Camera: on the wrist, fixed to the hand. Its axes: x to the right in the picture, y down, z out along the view.
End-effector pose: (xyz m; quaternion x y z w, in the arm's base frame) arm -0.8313 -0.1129 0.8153 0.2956 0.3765 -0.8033 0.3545
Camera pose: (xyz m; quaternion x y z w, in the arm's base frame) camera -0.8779 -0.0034 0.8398 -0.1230 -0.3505 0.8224 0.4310
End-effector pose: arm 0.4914 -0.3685 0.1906 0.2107 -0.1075 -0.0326 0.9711
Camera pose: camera 0.4757 -0.4273 0.0855 0.4151 0.2054 -0.6456 0.6072
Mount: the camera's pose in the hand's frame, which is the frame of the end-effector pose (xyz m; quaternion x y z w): -0.0294 -0.0975 -0.0662 0.1991 0.1422 -0.6950 0.6761
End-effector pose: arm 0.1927 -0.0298 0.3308 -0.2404 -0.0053 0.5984 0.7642
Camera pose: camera 0.2929 -0.0971 0.3169 -0.0918 0.0572 -0.1597 0.9812
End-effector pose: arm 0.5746 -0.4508 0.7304 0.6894 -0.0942 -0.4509 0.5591
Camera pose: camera 0.5693 -0.3519 0.6600 -0.7070 -0.4052 0.5766 0.0592
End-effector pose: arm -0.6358 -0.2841 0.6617 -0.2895 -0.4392 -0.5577 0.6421
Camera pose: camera -0.7142 -0.3481 0.5945 0.3167 -0.5179 -0.7770 0.1666
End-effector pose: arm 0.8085 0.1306 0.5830 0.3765 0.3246 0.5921 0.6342
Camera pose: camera 0.7985 0.1060 0.4645 0.0710 0.6892 -0.0515 0.7192
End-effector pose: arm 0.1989 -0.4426 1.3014 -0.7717 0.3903 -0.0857 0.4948
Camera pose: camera 0.1950 -0.4485 1.4227 -0.6823 -0.2191 -0.5893 0.3731
